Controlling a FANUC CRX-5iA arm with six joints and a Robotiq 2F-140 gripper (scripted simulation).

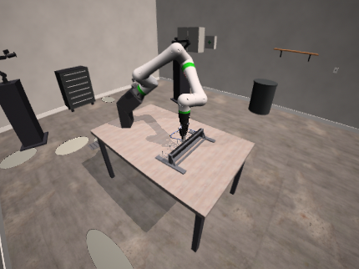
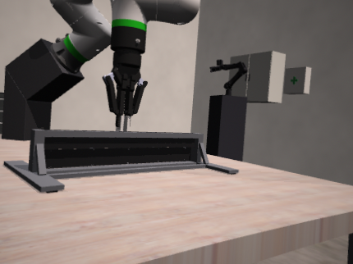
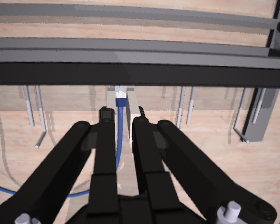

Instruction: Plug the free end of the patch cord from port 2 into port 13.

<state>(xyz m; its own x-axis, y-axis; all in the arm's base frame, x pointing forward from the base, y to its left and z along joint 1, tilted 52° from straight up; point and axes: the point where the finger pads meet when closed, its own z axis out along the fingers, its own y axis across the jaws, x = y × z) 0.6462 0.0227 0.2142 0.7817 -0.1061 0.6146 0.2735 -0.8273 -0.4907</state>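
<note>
My gripper is now 10 mm short of the pale plug and 30 mm above it.
</note>
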